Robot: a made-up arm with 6 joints. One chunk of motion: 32 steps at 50 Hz.
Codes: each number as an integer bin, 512 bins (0 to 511) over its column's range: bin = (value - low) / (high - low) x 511, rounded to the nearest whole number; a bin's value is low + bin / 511 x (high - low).
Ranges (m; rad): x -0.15..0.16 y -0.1..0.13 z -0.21..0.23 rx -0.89..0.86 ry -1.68..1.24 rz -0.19..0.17
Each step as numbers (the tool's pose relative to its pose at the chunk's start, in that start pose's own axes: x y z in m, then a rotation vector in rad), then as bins.
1 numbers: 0.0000 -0.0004 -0.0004 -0.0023 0.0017 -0.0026
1 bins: 247 221 243 259 294 266
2 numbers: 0.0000 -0.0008 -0.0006 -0.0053 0.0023 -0.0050
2 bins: 247 220 243 258 294 263
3 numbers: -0.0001 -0.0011 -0.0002 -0.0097 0.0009 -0.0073
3 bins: 247 220 244 257 294 259
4 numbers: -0.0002 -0.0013 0.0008 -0.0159 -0.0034 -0.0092
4 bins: 247 219 245 255 293 257
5 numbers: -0.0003 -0.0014 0.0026 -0.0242 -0.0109 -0.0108
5 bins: 247 219 247 253 292 254
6 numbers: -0.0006 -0.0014 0.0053 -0.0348 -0.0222 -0.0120
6 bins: 246 219 250 250 290 253
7 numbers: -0.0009 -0.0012 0.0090 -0.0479 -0.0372 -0.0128
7 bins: 246 220 254 246 287 252
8 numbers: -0.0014 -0.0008 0.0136 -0.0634 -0.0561 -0.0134
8 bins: 245 220 260 241 284 251
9 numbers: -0.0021 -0.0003 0.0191 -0.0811 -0.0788 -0.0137
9 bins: 244 222 266 236 280 250
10 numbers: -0.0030 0.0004 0.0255 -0.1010 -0.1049 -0.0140
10 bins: 242 223 274 230 276 250
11 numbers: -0.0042 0.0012 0.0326 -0.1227 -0.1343 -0.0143
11 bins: 240 225 282 224 270 249
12 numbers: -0.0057 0.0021 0.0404 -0.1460 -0.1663 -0.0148
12 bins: 238 227 291 217 265 249
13 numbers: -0.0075 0.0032 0.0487 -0.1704 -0.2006 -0.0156
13 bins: 235 229 300 210 259 248
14 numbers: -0.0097 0.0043 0.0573 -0.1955 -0.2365 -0.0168
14 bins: 231 232 310 203 253 246
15 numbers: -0.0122 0.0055 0.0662 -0.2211 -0.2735 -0.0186
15 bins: 227 234 321 195 246 243
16 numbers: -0.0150 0.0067 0.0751 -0.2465 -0.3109 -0.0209
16 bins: 223 237 331 188 240 240
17 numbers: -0.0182 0.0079 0.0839 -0.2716 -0.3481 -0.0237
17 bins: 217 240 341 181 233 236
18 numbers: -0.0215 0.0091 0.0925 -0.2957 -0.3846 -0.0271
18 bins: 212 242 351 174 227 231
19 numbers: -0.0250 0.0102 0.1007 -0.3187 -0.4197 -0.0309
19 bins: 206 245 361 167 221 226
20 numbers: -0.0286 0.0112 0.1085 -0.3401 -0.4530 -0.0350
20 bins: 200 247 370 161 215 220
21 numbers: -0.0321 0.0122 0.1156 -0.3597 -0.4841 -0.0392
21 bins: 194 249 378 155 209 214
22 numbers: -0.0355 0.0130 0.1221 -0.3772 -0.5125 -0.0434
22 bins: 189 251 386 150 204 208
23 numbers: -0.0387 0.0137 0.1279 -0.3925 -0.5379 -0.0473
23 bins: 183 253 392 145 200 203
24 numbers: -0.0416 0.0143 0.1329 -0.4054 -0.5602 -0.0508
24 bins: 179 254 398 142 196 198
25 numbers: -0.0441 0.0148 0.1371 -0.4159 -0.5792 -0.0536
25 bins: 175 255 403 138 193 194
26 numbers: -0.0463 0.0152 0.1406 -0.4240 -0.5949 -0.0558
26 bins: 171 256 407 136 190 190
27 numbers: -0.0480 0.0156 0.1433 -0.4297 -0.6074 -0.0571
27 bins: 168 257 410 134 188 189
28 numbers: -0.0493 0.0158 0.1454 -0.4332 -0.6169 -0.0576
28 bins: 166 257 413 133 186 188
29 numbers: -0.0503 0.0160 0.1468 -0.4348 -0.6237 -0.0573
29 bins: 164 258 414 133 185 188
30 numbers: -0.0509 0.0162 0.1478 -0.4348 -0.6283 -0.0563
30 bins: 163 258 416 133 184 190
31 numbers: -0.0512 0.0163 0.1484 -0.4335 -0.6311 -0.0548
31 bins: 163 258 416 133 184 192
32 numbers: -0.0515 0.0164 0.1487 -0.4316 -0.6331 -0.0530
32 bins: 162 259 417 134 183 194
